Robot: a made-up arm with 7 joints. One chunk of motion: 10 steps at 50 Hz.
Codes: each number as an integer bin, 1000 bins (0 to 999) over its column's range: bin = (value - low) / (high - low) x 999, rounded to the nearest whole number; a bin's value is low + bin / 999 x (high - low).
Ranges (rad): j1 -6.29..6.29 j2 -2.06..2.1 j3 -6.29..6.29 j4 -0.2..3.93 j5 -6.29..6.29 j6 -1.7..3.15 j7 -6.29..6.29
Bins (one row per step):
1: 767 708 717 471 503 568 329
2: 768 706 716 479 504 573 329
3: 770 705 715 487 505 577 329
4: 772 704 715 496 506 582 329
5: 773 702 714 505 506 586 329
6: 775 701 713 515 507 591 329
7: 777 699 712 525 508 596 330
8: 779 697 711 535 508 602 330
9: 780 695 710 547 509 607 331
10: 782 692 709 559 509 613 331
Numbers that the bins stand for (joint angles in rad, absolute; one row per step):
1: 3.3685 0.8882 2.7389 1.7472 0.0441 1.0576 -2.1470
2: 3.3811 0.8799 2.7263 1.7803 0.0567 1.0818 -2.1470
3: 3.4063 0.8757 2.7137 1.8133 0.0693 1.1013 -2.1470
4: 3.4315 0.8716 2.7137 1.8505 0.0819 1.1255 -2.1470
5: 3.4441 0.8632 2.7011 1.8877 0.0819 1.1449 -2.1470
6: 3.4693 0.8591 2.6885 1.9291 0.0944 1.1692 -2.1470
7: 3.4944 0.8508 2.6759 1.9704 0.1070 1.1935 -2.1344
8: 3.5196 0.8424 2.6633 2.0118 0.1070 1.2226 -2.1344
9: 3.5322 0.8341 2.6507 2.0614 0.1196 1.2469 -2.1219
10: 3.5574 0.8216 2.6381 2.1110 0.1196 1.2760 -2.1219

